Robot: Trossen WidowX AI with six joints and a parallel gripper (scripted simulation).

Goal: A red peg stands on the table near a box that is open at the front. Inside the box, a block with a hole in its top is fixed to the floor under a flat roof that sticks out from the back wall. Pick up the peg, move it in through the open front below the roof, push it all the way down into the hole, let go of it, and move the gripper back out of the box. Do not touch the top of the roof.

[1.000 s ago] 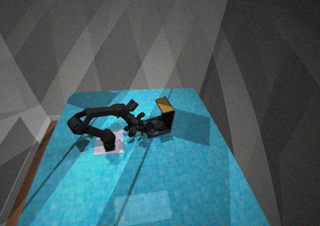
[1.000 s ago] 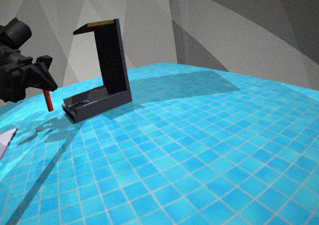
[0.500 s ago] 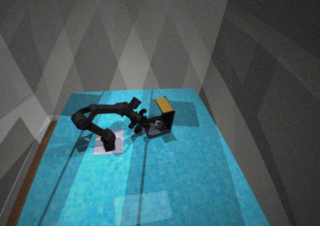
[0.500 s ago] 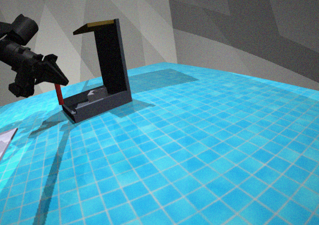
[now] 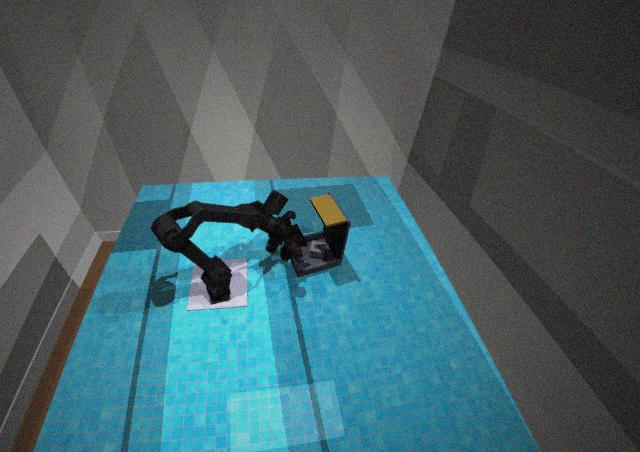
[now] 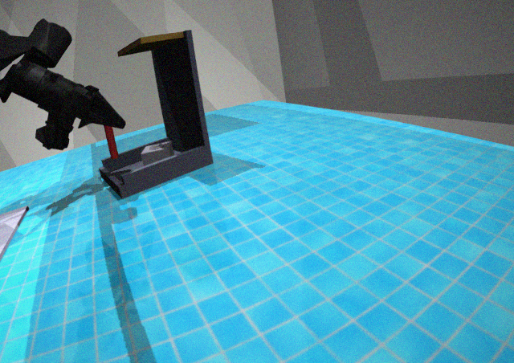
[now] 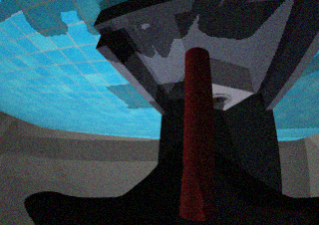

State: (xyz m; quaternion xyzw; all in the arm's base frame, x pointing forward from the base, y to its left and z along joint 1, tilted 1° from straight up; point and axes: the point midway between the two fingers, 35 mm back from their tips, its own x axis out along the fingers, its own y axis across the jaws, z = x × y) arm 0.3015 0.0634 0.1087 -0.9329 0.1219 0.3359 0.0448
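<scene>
Now: gripper tip 120 mm short of the box back wall, 20 mm to the right of it and 20 mm below it. Round my gripper tip: red peg: 30 mm behind, 10 mm to the left, 10 mm below; then box floor: 90 mm below, 40 mm ahead, 20 mm to the left; then yellow-topped roof: 130 mm above, 70 mm ahead, 20 mm to the left.
</scene>
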